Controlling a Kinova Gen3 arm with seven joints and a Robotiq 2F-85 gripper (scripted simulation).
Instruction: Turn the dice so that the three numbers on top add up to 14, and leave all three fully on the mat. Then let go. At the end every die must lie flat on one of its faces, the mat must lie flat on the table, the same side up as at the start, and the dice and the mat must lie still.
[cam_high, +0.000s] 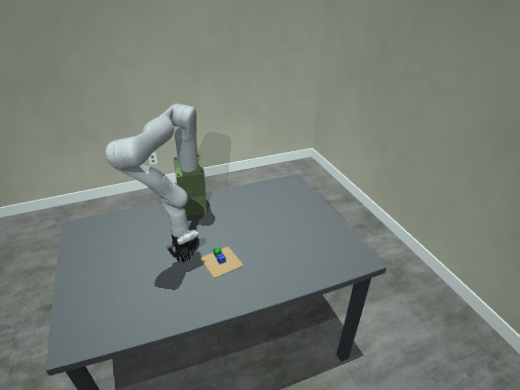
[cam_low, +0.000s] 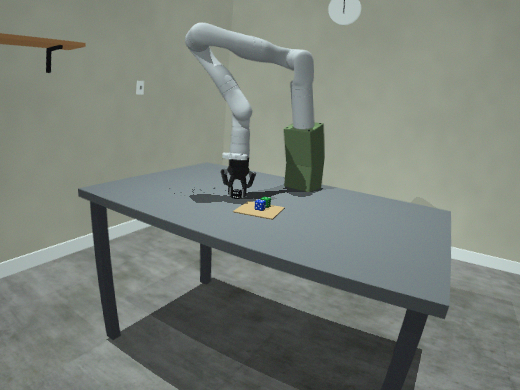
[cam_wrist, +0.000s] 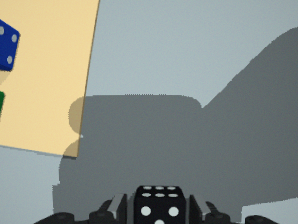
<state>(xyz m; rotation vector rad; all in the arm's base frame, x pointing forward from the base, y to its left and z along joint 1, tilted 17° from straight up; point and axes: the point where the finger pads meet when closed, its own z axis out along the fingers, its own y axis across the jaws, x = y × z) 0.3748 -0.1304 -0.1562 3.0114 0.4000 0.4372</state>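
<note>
The black die lies right at my hand. Round my hand: tan mat (8 cm ahead, 14 cm to the left, 2 cm below); blue die (8 cm ahead, 14 cm to the left); green die (3 cm ahead, 14 cm to the left).
</note>
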